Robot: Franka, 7 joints.
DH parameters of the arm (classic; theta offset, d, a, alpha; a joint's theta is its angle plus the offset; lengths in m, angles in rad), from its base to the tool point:
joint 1: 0 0.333 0 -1.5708
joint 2: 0 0 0 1.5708
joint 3: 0 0.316 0.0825 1.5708
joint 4: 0 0 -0.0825 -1.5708
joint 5: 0 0.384 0 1.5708
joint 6: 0 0 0.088 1.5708
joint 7: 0 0.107 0 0
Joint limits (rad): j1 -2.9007..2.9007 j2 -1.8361..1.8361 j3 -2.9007..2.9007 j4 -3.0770..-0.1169 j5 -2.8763..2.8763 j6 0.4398..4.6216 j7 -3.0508..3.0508
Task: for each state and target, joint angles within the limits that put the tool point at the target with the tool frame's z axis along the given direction. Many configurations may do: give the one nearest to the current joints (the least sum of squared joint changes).
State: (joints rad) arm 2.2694 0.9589 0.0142 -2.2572 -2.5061 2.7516 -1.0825
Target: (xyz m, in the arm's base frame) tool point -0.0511 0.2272 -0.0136 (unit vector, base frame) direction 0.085 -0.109 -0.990
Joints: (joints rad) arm 1.7680 0.8609 -0.0807 -2.4181 -2.6718 3.1245 -1.0825
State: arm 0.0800 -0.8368 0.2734 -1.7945 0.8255 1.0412 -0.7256
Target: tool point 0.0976 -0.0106 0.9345 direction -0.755 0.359 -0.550
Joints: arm 0.8455 -0.6272 -0.5099 -1.3191 1.3726 0.4784 -0.7256
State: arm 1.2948 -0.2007 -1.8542 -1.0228 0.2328 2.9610 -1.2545
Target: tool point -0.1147 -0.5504 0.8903 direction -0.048 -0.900 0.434
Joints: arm 0.4706 -0.3309 -1.8586 -1.2649 0.1835 3.4317 -1.2545
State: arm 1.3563 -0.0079 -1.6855 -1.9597 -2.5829 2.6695 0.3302
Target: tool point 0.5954 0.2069 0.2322 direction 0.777 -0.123 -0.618
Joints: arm 1.0673 0.9055 -0.9928 -1.6114 -2.3214 3.3356 0.3302
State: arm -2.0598 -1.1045 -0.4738 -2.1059 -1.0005 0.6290 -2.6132
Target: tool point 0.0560 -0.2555 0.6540 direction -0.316 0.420 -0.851
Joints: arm -1.5836 -0.6715 0.2078 -2.0410 -0.1768 0.9018 -2.6132
